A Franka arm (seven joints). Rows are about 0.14 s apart.
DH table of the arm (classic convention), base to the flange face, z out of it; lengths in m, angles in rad. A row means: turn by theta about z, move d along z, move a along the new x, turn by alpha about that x. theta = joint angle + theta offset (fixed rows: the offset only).
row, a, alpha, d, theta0
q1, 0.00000, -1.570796, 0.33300, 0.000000
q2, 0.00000, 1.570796, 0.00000, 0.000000
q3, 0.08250, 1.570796, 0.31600, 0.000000
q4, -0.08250, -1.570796, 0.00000, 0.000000
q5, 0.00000, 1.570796, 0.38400, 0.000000
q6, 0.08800, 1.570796, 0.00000, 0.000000
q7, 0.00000, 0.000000, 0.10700, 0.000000
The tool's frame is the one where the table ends.
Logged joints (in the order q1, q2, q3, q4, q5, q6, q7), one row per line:
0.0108 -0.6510 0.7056 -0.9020 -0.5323 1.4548 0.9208
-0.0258 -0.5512 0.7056 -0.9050 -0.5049 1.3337 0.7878
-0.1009 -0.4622 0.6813 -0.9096 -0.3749 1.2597 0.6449
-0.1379 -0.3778 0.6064 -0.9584 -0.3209 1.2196 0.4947
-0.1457 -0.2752 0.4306 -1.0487 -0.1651 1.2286 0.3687
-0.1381 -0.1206 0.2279 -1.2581 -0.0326 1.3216 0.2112
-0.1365 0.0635 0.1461 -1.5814 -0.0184 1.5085 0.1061
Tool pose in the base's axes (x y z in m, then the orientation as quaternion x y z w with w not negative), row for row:
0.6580 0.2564 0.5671 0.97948 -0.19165 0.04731 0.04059
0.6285 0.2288 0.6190 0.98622 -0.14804 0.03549 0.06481
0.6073 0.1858 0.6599 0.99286 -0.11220 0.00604 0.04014
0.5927 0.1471 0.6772 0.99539 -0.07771 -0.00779 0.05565
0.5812 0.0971 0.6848 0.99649 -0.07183 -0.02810 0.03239
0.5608 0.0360 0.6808 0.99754 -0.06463 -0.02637 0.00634
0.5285 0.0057 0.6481 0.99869 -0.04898 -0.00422 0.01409
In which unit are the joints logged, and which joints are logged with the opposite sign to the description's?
The joints are logged in radians. Opposite sign: q2.
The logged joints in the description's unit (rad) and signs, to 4 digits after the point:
0.0108 0.6510 0.7056 -0.9020 -0.5323 1.4548 0.9208
-0.0258 0.5512 0.7056 -0.9050 -0.5049 1.3337 0.7878
-0.1009 0.4622 0.6813 -0.9096 -0.3749 1.2597 0.6449
-0.1379 0.3778 0.6064 -0.9584 -0.3209 1.2196 0.4947
-0.1457 0.2752 0.4306 -1.0487 -0.1651 1.2286 0.3687
-0.1381 0.1206 0.2279 -1.2581 -0.0326 1.3216 0.2112
-0.1365 -0.0635 0.1461 -1.5814 -0.0184 1.5085 0.1061

